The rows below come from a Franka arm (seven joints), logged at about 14 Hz.
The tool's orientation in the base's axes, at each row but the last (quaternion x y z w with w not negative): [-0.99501 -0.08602 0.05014 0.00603]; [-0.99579 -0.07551 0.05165 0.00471]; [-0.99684 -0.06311 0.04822 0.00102]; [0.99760 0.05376 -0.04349 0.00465]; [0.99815 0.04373 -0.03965 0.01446]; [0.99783 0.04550 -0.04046 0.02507]
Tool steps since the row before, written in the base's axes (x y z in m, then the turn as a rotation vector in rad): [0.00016 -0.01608 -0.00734 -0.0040 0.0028 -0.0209]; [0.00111 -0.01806 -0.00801 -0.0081 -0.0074 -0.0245]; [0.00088 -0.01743 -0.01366 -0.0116 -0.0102 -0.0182]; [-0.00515 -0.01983 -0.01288 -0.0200 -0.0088 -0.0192]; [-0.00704 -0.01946 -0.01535 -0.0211 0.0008 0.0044]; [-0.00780 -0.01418 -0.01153 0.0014 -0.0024 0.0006]
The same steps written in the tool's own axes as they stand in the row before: [-0.00188 0.01602 0.00723 -0.0014 -0.0030 0.0212]; [-0.00082 0.01816 0.00782 -0.0066 0.0065 0.0252]; [-0.00001 0.01751 0.01358 -0.0110 0.0088 0.0193]; [-0.00610 0.01910 0.01355 -0.0191 0.0065 0.0210]; [-0.00743 0.01836 0.01647 -0.0212 -0.0026 -0.0028]; [-0.00804 0.01284 0.01285 0.0011 0.0025 -0.0006]
